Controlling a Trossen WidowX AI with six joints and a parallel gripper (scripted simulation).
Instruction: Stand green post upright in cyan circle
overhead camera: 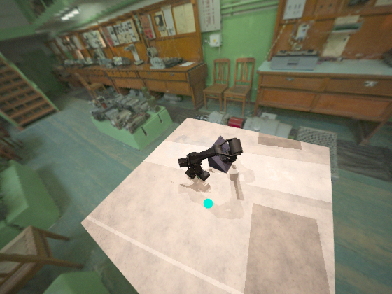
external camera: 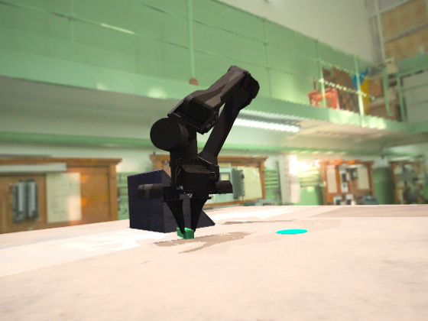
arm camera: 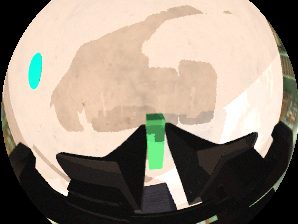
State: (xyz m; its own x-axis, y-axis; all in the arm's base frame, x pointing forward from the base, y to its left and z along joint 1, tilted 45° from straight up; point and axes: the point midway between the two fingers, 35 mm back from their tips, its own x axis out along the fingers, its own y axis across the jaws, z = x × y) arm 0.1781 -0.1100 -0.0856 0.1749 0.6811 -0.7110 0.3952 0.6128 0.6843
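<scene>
Right now the cyan circle is 16 cm ahead of my gripper tip, 13 cm to the left of it and 1 cm below it. The rest, counted from my gripper tip: green post (2 cm behind, 1 cm to the left).
</scene>
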